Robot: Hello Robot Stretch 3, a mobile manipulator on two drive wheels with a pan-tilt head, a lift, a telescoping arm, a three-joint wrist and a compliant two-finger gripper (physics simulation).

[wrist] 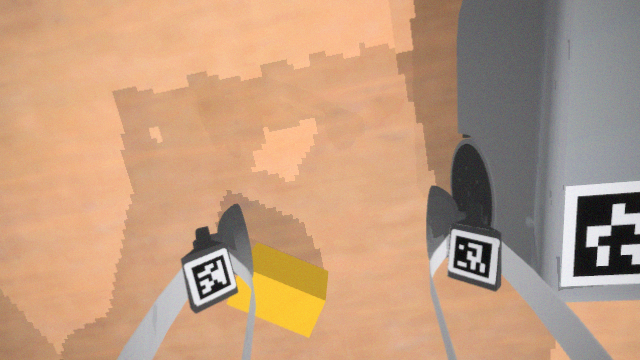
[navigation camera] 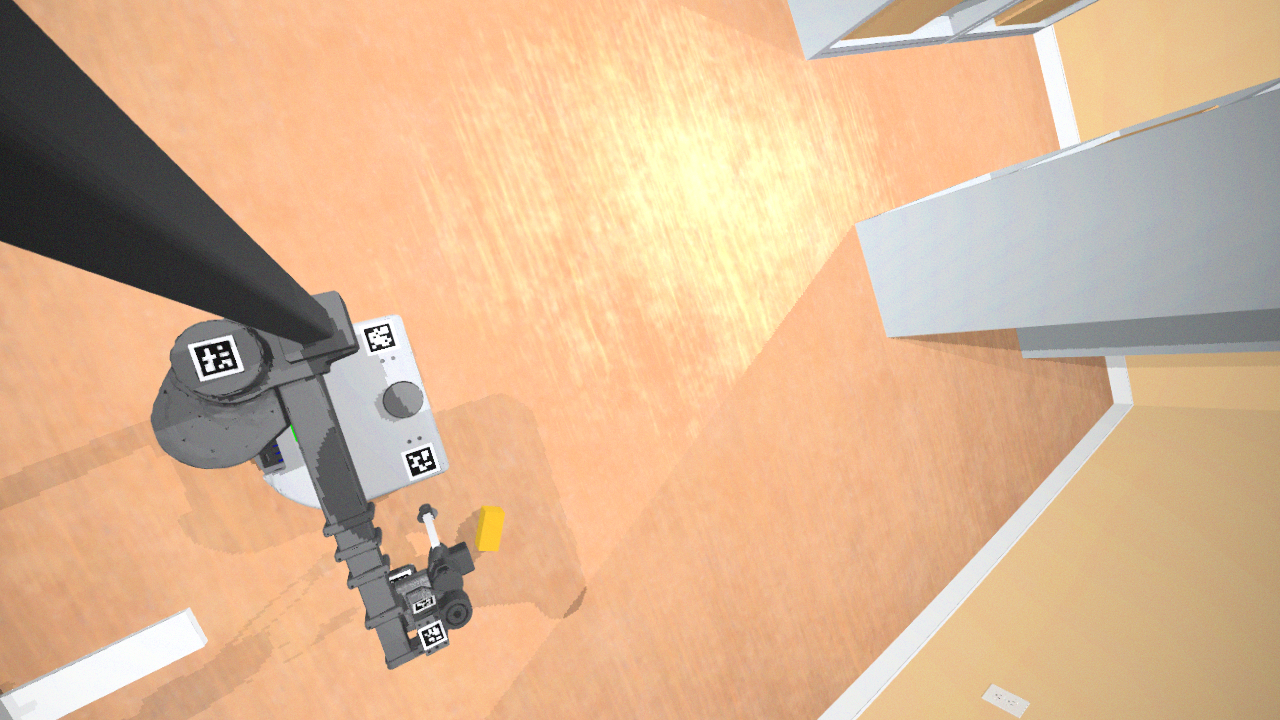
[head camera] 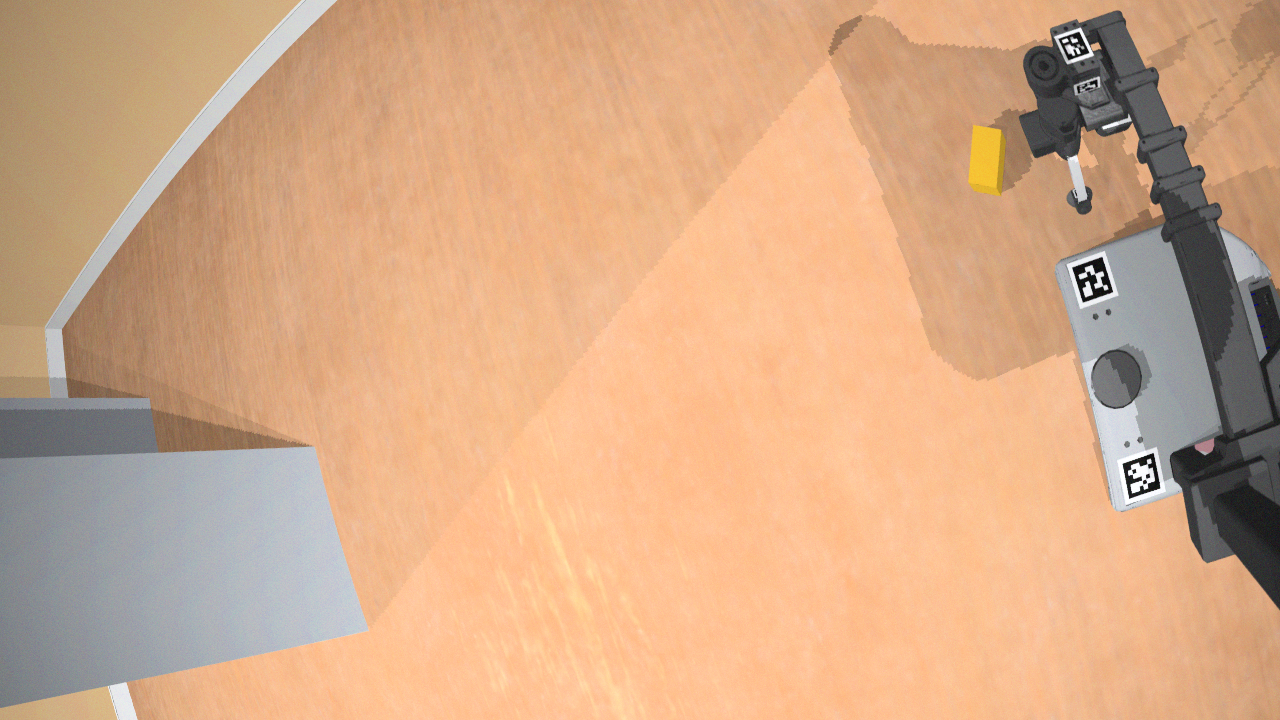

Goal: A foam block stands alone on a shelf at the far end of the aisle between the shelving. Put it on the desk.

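Pixels of known places: gripper, between the fingertips: point(head camera: 1066, 162); robot's base, origin of its link: point(navigation camera: 400, 396) point(head camera: 1115, 378).
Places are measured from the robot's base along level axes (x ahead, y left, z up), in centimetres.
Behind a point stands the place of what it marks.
Observation:
A yellow foam block point(head camera: 986, 159) {y -35.5, x 9.3, z 6.0 cm} point(navigation camera: 489, 528) {y -35.1, x 9.1, z 6.0 cm} point(wrist: 290, 310) lies on the wooden floor beside the robot's base. My gripper point(head camera: 1080, 201) point(navigation camera: 426, 513) {y -28.7, x -2.2, z 16.1 cm} point(wrist: 335, 220) {y -28.7, x -2.2, z 16.1 cm} is open and empty, above the floor between the block and the base. In the wrist view the fingers stand wide apart; the left finger overlaps the left part of the block, and the block's right end shows between the fingers, low in the view. The gripper's height over the block is hard to tell. I cannot make out the desk in these views.
The robot's base point(head camera: 1163, 358) {y -0.5, x -7.1, z 16.0 cm} point(navigation camera: 371, 411) {y -0.4, x -5.7, z 16.0 cm} point(wrist: 515, 100) is close on the wrist view's right. Grey shelving point(head camera: 179, 555) {y -9.7, x 165.7, z 47.4 cm} point(navigation camera: 1074, 232) {y -6.3, x 165.4, z 64.9 cm} stands away from the robot, with another shelf unit point(navigation camera: 819, 26) {y 81.4, x 157.6, z 9.1 cm} beyond it. A white slab-like object point(navigation camera: 107, 662) is at the navigation view's lower left.

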